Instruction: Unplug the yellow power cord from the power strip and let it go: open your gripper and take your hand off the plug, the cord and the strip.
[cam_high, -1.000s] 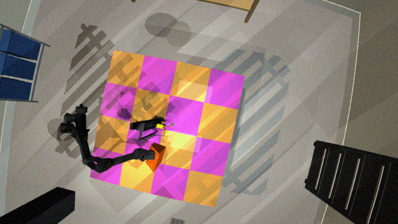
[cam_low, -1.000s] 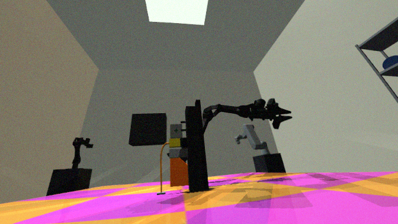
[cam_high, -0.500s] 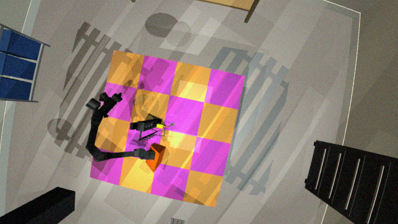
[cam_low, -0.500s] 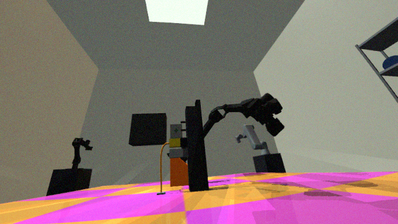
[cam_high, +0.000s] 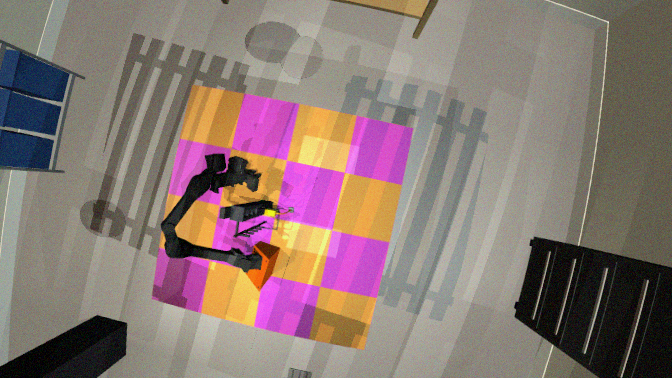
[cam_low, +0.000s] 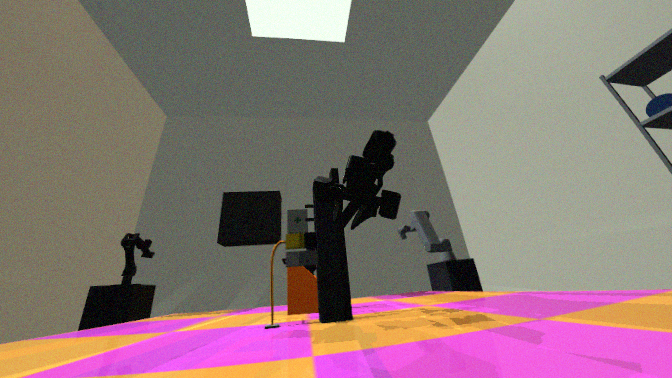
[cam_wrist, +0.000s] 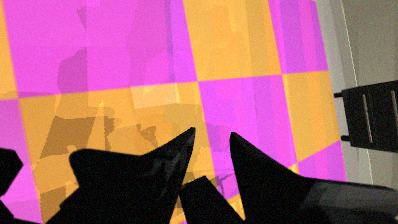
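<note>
Now: gripper tip 170 mm past the yellow plug, 70 mm to the left of it and 20 mm below it.
</note>
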